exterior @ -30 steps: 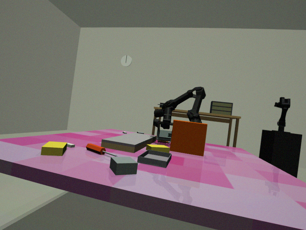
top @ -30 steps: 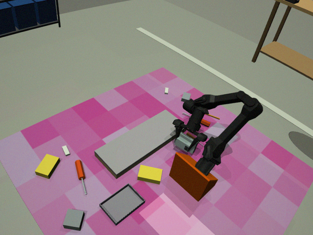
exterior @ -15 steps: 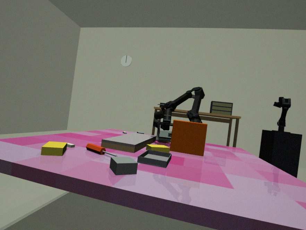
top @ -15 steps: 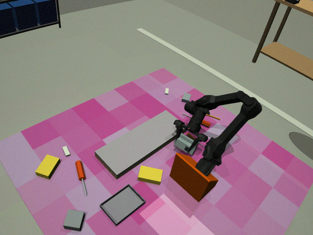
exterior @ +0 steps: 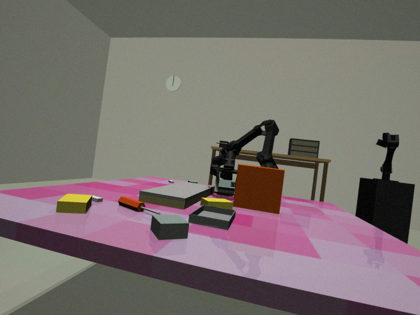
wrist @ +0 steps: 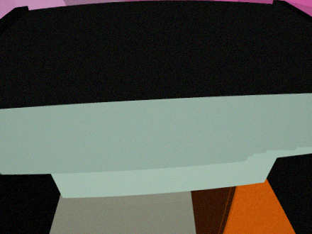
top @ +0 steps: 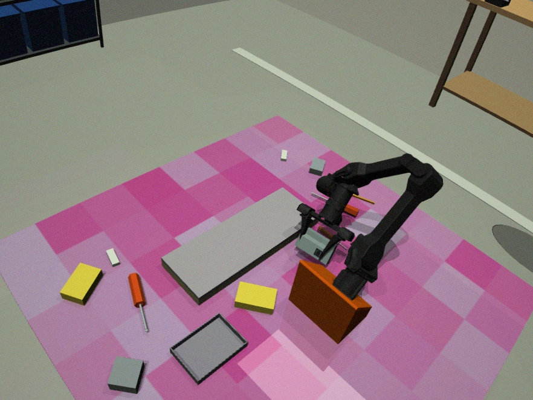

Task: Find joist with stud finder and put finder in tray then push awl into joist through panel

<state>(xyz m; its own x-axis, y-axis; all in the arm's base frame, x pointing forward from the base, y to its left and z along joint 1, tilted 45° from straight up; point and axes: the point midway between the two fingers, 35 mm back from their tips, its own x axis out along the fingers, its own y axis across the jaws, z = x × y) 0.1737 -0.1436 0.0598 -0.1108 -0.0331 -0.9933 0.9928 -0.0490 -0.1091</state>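
The stud finder lies 1 cm behind my gripper tip. The rest, counted from my gripper tip: indicator light (3 cm behind, 1 cm to the left); thin stick (39 cm to the right, 7 cm below, 7 cm ahead); awl (14 cm to the right, 7 cm below, 2 cm behind).
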